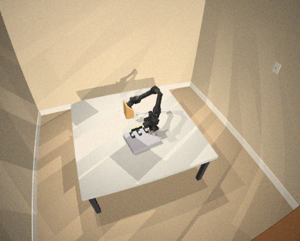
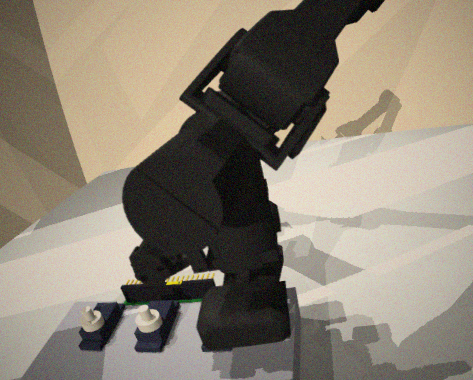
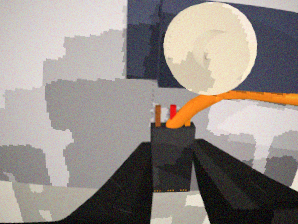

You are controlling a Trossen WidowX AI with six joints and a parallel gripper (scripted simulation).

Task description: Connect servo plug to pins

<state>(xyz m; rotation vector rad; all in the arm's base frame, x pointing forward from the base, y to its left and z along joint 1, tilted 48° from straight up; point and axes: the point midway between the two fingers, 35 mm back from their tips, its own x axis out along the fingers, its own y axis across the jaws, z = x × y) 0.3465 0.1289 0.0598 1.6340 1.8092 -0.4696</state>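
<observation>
Right now the yellow band is 12 cm to the right of my gripper tip, 5 cm behind it and 2 cm above it. From my gripper tip the other things lie so: grey printed holder 11 cm to the right, 10 cm ahead, 3 cm below; black header 13 cm to the right, 5 cm behind, 1 cm above.
</observation>
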